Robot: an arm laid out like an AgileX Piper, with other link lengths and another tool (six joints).
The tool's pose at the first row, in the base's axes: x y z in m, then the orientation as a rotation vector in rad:
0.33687 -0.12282 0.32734 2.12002 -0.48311 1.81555
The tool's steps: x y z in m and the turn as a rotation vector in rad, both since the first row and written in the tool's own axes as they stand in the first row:
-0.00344 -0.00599 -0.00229 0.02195 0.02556 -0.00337
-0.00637 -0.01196 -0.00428 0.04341 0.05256 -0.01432
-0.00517 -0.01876 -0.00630 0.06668 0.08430 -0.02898
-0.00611 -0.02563 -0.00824 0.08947 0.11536 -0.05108
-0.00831 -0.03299 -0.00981 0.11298 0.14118 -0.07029
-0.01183 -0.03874 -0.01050 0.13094 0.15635 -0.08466
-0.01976 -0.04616 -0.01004 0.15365 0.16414 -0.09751
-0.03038 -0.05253 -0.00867 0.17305 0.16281 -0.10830
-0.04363 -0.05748 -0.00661 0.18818 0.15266 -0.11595
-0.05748 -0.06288 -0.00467 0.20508 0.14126 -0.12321
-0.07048 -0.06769 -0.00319 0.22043 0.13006 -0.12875
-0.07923 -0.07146 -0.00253 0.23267 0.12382 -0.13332
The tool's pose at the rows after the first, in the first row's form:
0.33702 -0.11626 0.32420 2.10795 -0.45516 1.85202
0.33750 -0.10987 0.32152 2.09244 -0.41833 1.88502
0.33890 -0.10295 0.32291 2.07189 -0.37438 1.92098
0.34010 -0.09589 0.32218 2.04983 -0.32240 1.95093
0.34167 -0.08849 0.32014 2.03337 -0.27424 1.97739
0.34311 -0.08284 0.31668 2.02526 -0.23883 1.99322
0.34570 -0.07596 0.30867 2.02775 -0.20264 2.00587
0.34824 -0.07028 0.29787 2.03835 -0.17375 2.00939
0.35039 -0.06604 0.28440 2.05655 -0.15418 2.00423
0.35255 -0.06130 0.27034 2.07707 -0.13362 1.99901
0.35417 -0.05694 0.25720 2.09672 -0.11618 1.99396
0.35519 -0.05338 0.24839 2.10939 -0.10137 1.99220

